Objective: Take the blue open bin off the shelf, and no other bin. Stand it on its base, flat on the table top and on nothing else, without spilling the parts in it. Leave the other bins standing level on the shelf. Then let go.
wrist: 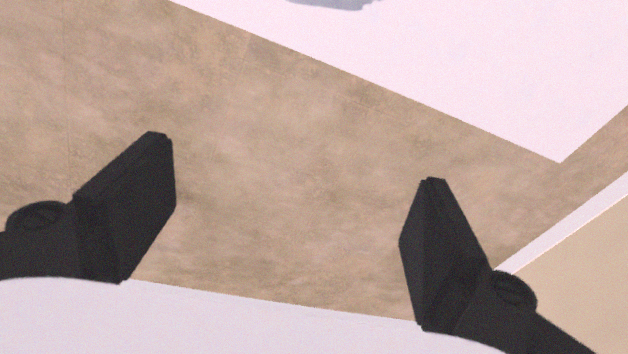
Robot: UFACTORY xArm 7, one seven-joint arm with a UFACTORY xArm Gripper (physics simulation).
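Frame: origin at the arm's base, x ahead, y left, z up, level; metres.
Where they show: gripper, fingertip midpoint: (pixel 293 190).
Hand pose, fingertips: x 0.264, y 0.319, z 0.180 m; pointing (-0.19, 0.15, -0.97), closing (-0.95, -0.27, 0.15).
Observation:
After its pixels a point has its place.
My gripper (pixel 293 190) @(x 0.264, y 0.319, z 0.180 m) is wide open in the wrist view. Its two black fingers stand far apart, one at the left and one right of the middle, with brown mottled floor showing between them and no object there. The blue open bin, the other bins and the shelf cannot be made out in this view. I cannot tell where the gripper is relative to them.
A flat white surface (pixel 450 85) @(x -0.012, y 0.363, z -0.175 m) with a straight edge and a corner fills the upper right; a grey-blue patch (pixel 345 4) @(x 0.186, y 0.326, z -0.175 m) shows at the top edge. Brown floor (pixel 280 115) lies beyond it. A white strip borders a tan surface (pixel 590 270) at the right. Another pale surface (pixel 250 325) crosses the bottom.

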